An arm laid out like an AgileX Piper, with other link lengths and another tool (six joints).
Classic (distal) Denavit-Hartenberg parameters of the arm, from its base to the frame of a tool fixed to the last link. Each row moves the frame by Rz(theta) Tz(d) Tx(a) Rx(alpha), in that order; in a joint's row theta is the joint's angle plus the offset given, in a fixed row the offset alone. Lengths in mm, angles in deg.
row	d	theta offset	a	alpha
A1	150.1	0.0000	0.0	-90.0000
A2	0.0	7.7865	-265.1	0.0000
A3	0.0	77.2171	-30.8	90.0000
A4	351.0	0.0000	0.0	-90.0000
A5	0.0	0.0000	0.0	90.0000
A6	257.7	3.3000	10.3	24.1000
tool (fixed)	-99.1	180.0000	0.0	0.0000
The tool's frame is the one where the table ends.
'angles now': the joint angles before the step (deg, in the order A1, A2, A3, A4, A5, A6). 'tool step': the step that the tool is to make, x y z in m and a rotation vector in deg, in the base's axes. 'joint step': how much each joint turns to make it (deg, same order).
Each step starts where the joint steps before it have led.
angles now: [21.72 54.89 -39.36 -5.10 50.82 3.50]
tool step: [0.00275 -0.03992 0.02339 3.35 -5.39 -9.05]
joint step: [-7.97 -8.08 2.69 0.92 -0.69 1.20]
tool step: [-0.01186 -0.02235 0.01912 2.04 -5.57 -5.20]
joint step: [-3.95 -8.88 3.21 -0.12 -0.11 1.60]
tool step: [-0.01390 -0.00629 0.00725 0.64 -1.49 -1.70]
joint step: [-0.58 -5.21 1.66 -0.45 2.06 1.26]
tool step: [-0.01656 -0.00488 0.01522 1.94 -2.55 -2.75]
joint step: [0.00 -6.42 1.03 -0.81 2.81 3.32]
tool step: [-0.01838 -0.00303 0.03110 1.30 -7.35 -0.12]
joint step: [0.00 -7.85 -0.05 0.00 0.45 0.12]
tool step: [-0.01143 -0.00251 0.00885 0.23 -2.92 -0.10]
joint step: [0.02 -4.24 0.68 -0.25 0.64 -0.04]
